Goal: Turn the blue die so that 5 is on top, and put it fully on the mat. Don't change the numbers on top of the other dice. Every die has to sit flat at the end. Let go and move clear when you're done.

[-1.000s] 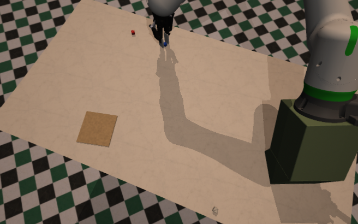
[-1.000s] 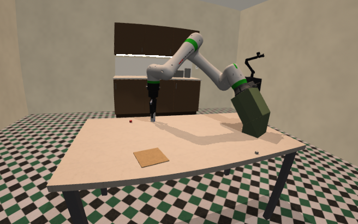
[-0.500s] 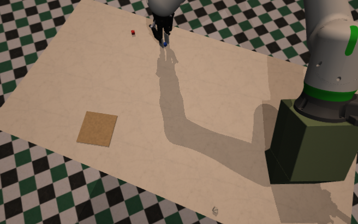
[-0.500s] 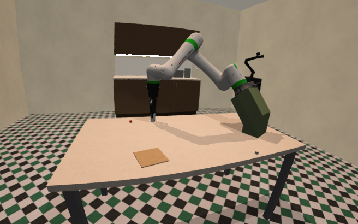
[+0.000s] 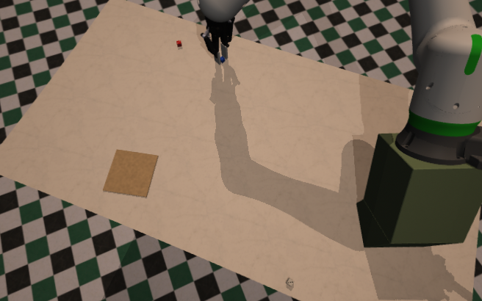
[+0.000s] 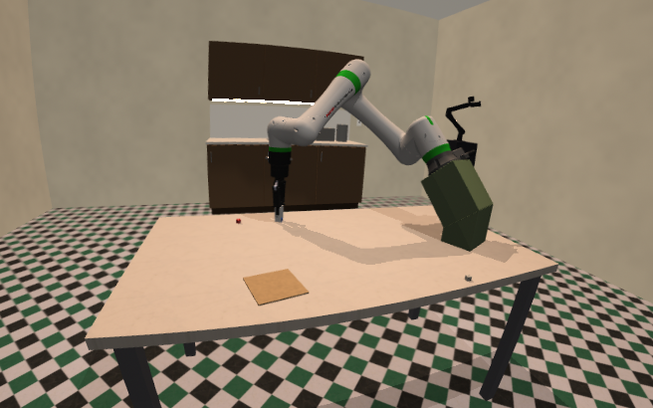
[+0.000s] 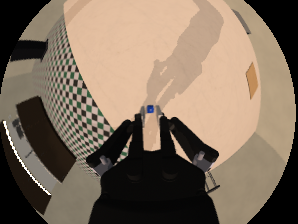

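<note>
My hand is 30 mm above the blue die and 10 mm past it. From my hand the other things lie so: red die (180 mm ahead, 30 mm below, 10 mm to the left); then brown mat (520 mm to the left, 60 mm ahead, 30 mm below); then white die (600 mm to the left, 530 mm behind, 30 mm below).
</note>
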